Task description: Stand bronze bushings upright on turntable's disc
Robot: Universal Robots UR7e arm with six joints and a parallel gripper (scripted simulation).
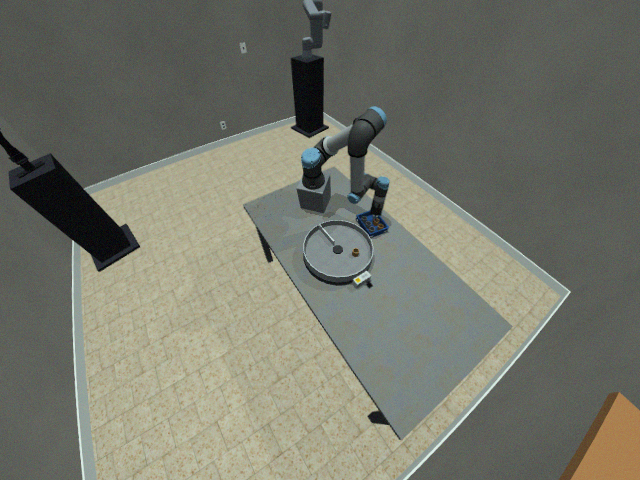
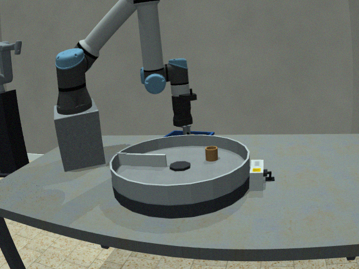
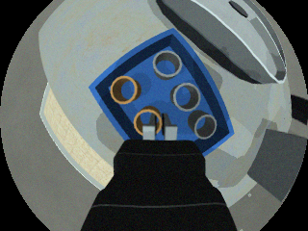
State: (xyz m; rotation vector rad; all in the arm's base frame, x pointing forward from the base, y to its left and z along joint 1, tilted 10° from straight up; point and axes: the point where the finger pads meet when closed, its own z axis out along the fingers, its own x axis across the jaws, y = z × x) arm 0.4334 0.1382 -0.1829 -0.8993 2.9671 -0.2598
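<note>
Right now my hand is 2 cm to the left of the blue crate and 2 cm above it. Also, from my hand: turntable disc (1 cm behind, 36 cm to the right, 1 cm above).
</note>
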